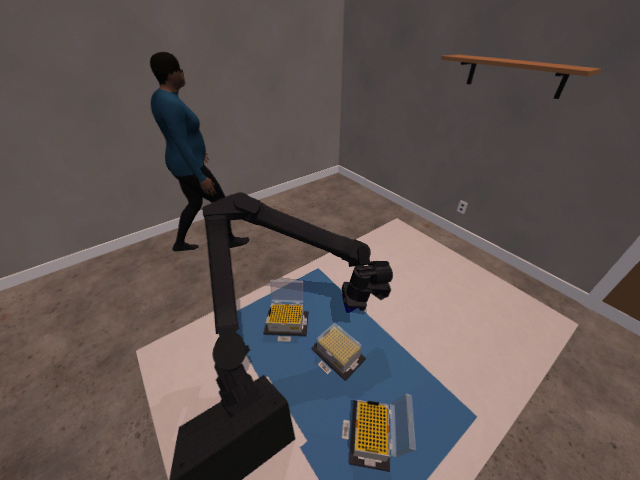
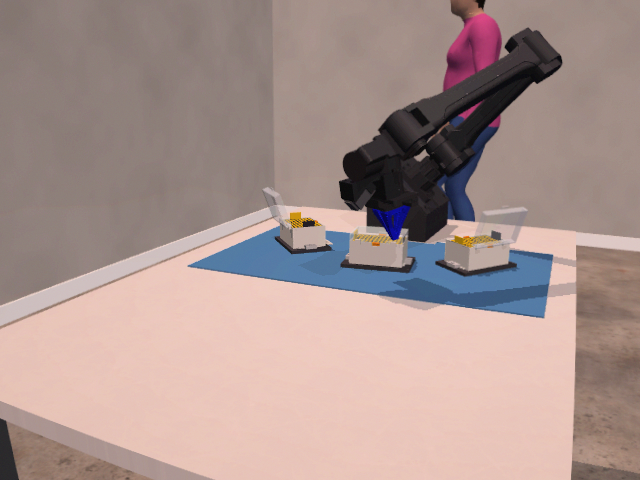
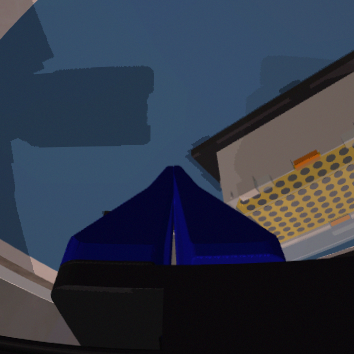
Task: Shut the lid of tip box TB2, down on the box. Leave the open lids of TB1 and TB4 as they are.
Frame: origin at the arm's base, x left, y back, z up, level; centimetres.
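Seen in the pictures: gripper, fingertip midpoint: (image 1: 348,312) (image 2: 395,239) (image 3: 173,176); arm's base, link origin: (image 1: 242,400) (image 2: 414,183).
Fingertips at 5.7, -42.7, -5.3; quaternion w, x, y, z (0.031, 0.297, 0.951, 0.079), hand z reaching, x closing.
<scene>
Offsets run from my fingertips to a thing's top centre, as dx, dy, dz. "spot": to the spot under its first point. Level surfaces: height alone.
The middle tip box @[-6.3, +11.0, -0.9] (image 1: 340,347) (image 2: 377,254) (image 3: 240,172), which I take as TB2, has its clear lid lying over its yellow tip rack; small gaps at the rim cannot be judged. The other two boxes, TB1 and TB4, have labels too small to read. One box @[+14.4, +17.3, -2.1] (image 1: 282,326) (image 2: 488,259) has its lid @[spot: +20.9, +12.0, +1.1] (image 1: 286,291) (image 2: 505,222) standing open; the other box @[-28.6, +19.6, -2.1] (image 1: 372,427) (image 2: 302,237) has its lid (image 1: 403,426) (image 2: 273,201) open too. My gripper (image 1: 350,308) (image 2: 395,237) (image 3: 173,176) is shut and empty, beside the middle box and above mat level.
The boxes stand on dark bases on a blue mat @[dz -8.7] (image 1: 310,387) (image 2: 248,258) (image 3: 200,40), on a pale table @[dz -9.0] (image 1: 439,289) (image 2: 258,361). The arm reaches over from its black base (image 1: 232,434). A person (image 1: 178,129) (image 2: 475,56) is beyond the table.
</scene>
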